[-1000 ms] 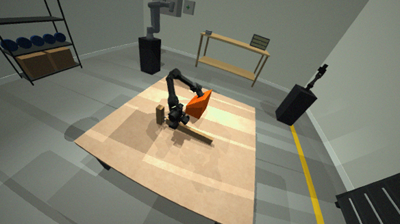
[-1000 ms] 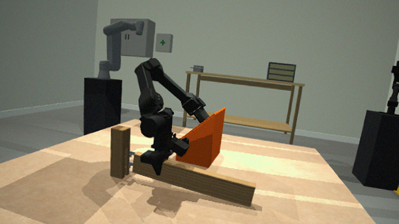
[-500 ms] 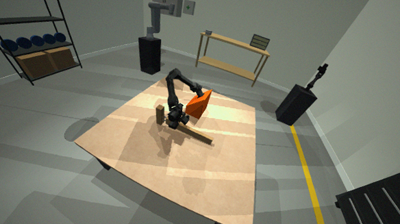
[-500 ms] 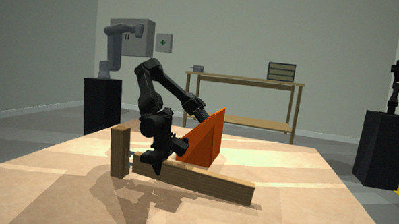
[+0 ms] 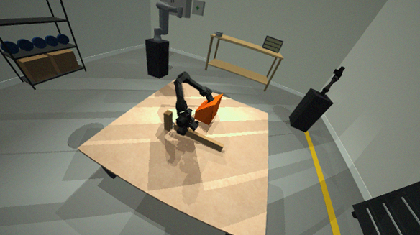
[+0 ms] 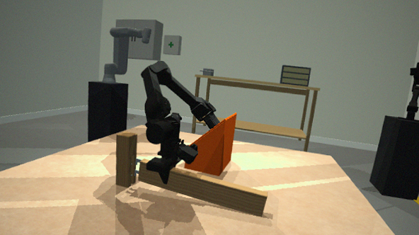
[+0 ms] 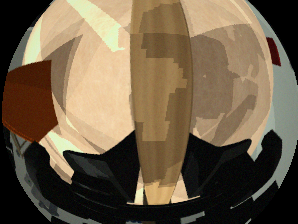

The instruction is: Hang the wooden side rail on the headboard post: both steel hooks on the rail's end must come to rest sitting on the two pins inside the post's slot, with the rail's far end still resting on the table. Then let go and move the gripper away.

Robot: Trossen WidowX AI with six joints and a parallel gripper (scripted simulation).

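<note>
Right now my gripper tip is 15 cm to the left of the headboard post and 4 cm below it.
</note>
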